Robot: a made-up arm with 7 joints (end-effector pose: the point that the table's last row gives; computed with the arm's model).
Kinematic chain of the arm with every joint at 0, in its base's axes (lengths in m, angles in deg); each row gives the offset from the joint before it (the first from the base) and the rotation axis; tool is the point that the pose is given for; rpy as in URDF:
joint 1: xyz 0 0 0.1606 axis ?
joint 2: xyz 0 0 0 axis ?
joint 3: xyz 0 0 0.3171 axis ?
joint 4: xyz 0.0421 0 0 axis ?
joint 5: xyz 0.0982 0 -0.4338 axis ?
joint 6: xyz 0 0 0 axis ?
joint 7: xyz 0.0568 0 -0.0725 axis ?
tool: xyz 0 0 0 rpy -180 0 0
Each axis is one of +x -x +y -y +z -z.
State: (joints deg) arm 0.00 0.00 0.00 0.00 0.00 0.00 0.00
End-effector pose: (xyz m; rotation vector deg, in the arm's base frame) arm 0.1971 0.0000 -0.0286 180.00 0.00 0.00
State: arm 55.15 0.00 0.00 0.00 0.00 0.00 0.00
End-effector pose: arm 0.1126 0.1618 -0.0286 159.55 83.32 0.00
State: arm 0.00 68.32 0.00 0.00 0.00 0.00 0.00
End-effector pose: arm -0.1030 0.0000 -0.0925 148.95 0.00 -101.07
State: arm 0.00 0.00 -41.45 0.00 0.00 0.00 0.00
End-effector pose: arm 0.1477 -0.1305 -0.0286 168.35 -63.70 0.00
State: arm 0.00 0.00 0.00 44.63 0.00 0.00 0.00
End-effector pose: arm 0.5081 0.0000 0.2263 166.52 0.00 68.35
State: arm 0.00 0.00 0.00 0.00 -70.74 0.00 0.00
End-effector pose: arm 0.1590 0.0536 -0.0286 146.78 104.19 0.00
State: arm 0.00 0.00 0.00 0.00 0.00 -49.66 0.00
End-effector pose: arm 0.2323 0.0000 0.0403 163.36 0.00 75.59
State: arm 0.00 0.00 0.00 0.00 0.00 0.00 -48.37
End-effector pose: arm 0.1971 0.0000 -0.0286 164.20 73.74 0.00
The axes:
joint 1: +z
joint 2: +y
joint 3: +z
joint 4: -y
joint 5: -z
joint 6: +y
joint 7: -z

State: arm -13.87 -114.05 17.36 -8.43 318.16 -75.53 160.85
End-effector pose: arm 0.0636 0.0837 0.3105 -57.88 -2.77 -47.94
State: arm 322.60 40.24 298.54 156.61 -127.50 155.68 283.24
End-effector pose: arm 0.3088 -0.3432 0.7392 26.34 -120.82 -96.29
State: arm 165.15 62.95 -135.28 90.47 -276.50 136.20 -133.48
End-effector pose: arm -0.1354 0.4389 0.5820 33.86 -155.59 -12.87
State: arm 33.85 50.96 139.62 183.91 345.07 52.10 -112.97
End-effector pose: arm 0.5905 0.3467 0.6415 -17.47 -46.74 -109.84
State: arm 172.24 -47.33 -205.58 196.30 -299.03 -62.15 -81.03
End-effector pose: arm 0.3454 -0.0270 0.7855 -9.38 -40.23 117.65
